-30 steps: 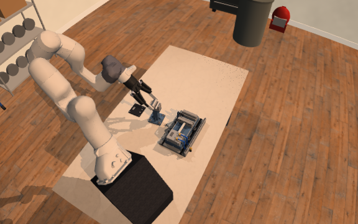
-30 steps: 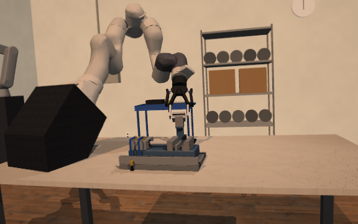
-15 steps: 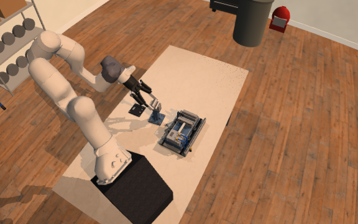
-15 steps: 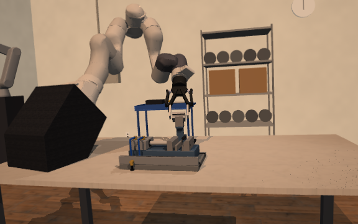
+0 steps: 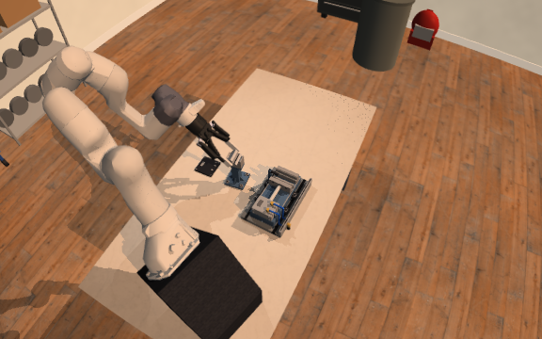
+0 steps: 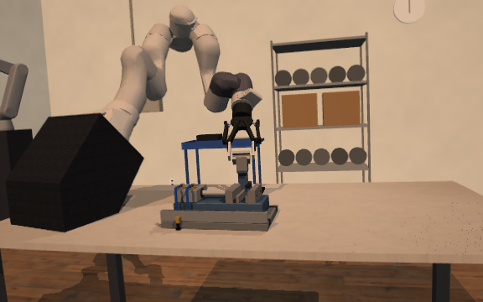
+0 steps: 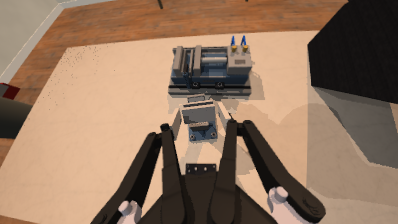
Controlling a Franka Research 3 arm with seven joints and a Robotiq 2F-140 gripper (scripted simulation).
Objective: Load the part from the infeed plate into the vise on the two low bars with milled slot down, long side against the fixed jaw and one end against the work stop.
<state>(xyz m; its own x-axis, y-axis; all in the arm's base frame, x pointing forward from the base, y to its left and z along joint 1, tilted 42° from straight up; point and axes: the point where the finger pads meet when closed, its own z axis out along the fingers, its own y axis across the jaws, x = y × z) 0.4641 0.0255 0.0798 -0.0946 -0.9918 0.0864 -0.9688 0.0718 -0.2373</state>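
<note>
Now: the part 2 cm to the right of my hand and 1 cm below it. The rest, counted from my hand: vise: 23 cm to the right, 13 cm below, 3 cm behind; then dark infeed plate: 17 cm below, 14 cm to the left, 1 cm ahead.
</note>
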